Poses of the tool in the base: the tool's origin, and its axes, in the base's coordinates. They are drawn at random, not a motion.
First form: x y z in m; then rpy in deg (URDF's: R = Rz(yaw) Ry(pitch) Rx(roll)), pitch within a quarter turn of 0, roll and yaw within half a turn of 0.
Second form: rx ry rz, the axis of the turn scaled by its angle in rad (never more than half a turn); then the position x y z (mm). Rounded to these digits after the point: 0 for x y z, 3 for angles.
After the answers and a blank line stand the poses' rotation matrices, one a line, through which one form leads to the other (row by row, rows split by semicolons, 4 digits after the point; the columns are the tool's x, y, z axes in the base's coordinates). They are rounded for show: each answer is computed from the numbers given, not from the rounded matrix.
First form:
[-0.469 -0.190 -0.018 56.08 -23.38 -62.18]
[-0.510 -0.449 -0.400 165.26 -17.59 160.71]
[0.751 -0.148 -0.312 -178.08 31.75 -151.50]
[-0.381 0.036 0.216 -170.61 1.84 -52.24]
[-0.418 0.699 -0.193 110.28 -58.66 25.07]
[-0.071 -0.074 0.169 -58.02 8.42 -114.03]
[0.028 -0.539 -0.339 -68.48 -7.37 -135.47]
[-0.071 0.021 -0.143 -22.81 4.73 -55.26]
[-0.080 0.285 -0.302 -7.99 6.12 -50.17]
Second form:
[0.650 -0.842 -0.785 -469 -190 -18]
[-0.534 -2.801 -0.437 -510 -449 -400]
[-0.626 2.516 0.139 751 -148 -312]
[-2.674 1.315 -0.065 -381 36 216]
[1.921 -0.299 1.267 -418 699 -193]
[-0.506 1.063 -1.719 -71 -74 169]
[-0.703 1.340 -2.085 28 -539 -339]
[-0.327 0.266 -0.934 -71 21 -143]
[-0.084 0.161 -0.866 -80 285 -302]

0.4284 0.3399 -0.8373; -0.8118 0.5517 -0.1914; 0.3968 0.7617 0.5122
-0.8997 0.3921 -0.1918; 0.3149 0.8874 0.3367; 0.3022 0.2425 -0.9219
-0.7473 -0.4614 0.4782; -0.4058 0.8867 0.2215; -0.5262 -0.0285 -0.8499
0.6120 -0.7832 0.1096; -0.7902 -0.6000 0.1250; -0.0321 -0.1631 -0.9861
0.4711 -0.5788 0.6656; 0.2204 -0.6534 -0.7242; 0.8541 0.4879 -0.1803
-0.4028 0.5343 0.7431; -0.9035 -0.1022 -0.4162; -0.1464 -0.8391 0.5239
-0.7070 0.1722 0.6859; -0.6955 -0.3452 -0.6302; 0.1283 -0.9226 0.3638
0.5679 0.7393 0.3619; -0.8189 0.5516 0.1585; -0.0825 -0.3864 0.9187
0.6369 0.7510 0.1744; -0.7636 0.6457 0.0080; -0.1066 -0.1382 0.9846

